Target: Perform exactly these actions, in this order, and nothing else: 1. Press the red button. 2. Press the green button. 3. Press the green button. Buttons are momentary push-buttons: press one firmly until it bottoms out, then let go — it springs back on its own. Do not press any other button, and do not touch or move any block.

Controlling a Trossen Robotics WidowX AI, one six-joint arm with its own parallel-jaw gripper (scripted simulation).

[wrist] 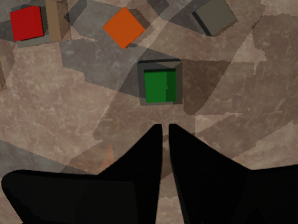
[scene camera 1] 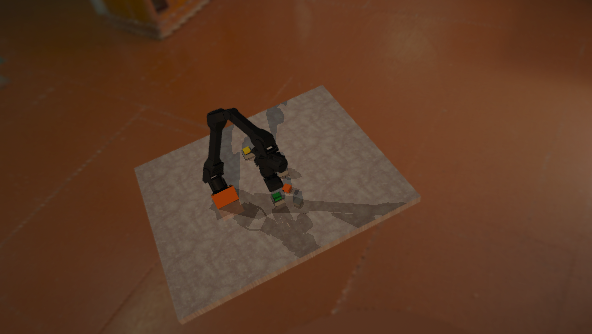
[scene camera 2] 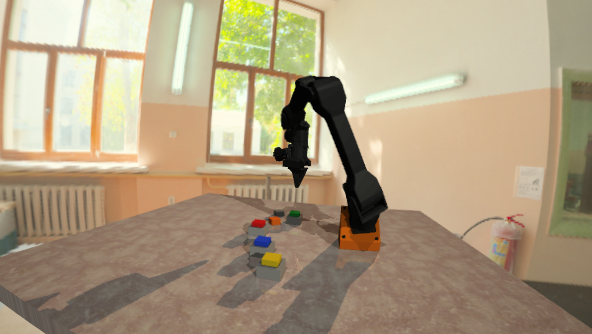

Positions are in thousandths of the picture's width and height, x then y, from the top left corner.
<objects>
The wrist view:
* my gripper: 552, 587
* orange block: 418, 132
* green button: 539, 386
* red button: 89, 118
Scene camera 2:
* my gripper: 501, 561
</objects>
